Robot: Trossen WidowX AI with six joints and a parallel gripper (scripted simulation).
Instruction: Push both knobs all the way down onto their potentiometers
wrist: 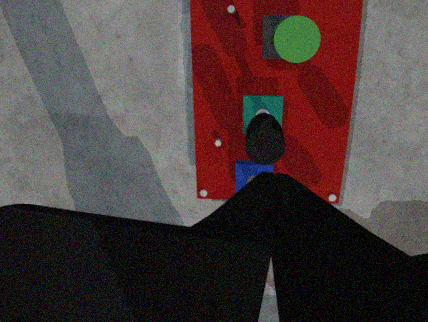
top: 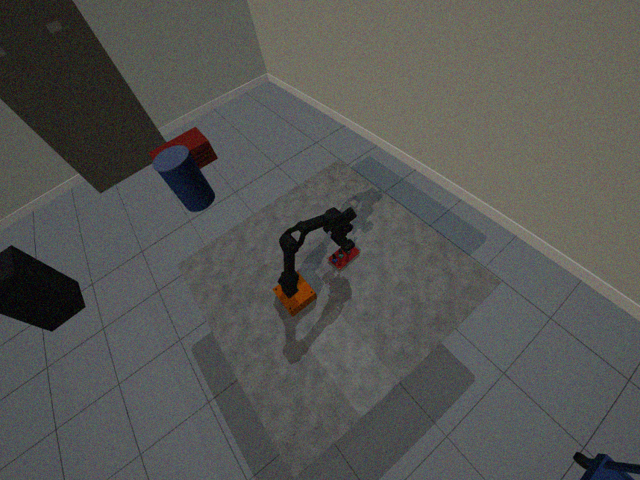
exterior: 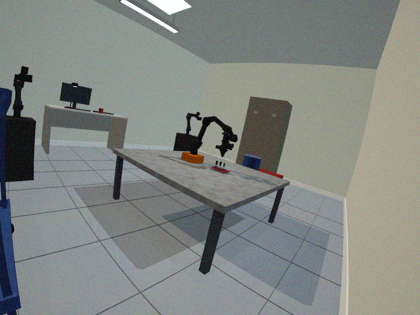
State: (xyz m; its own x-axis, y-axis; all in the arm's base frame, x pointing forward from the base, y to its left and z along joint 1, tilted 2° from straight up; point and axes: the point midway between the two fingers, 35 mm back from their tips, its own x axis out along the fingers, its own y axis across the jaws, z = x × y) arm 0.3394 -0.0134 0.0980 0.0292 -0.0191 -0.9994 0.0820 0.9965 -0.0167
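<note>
Right now my gripper tip is 60 mm above the black knob. Also, from my gripper tip: green knob: 60 mm below, 40 mm ahead, 10 mm to the right.
</note>
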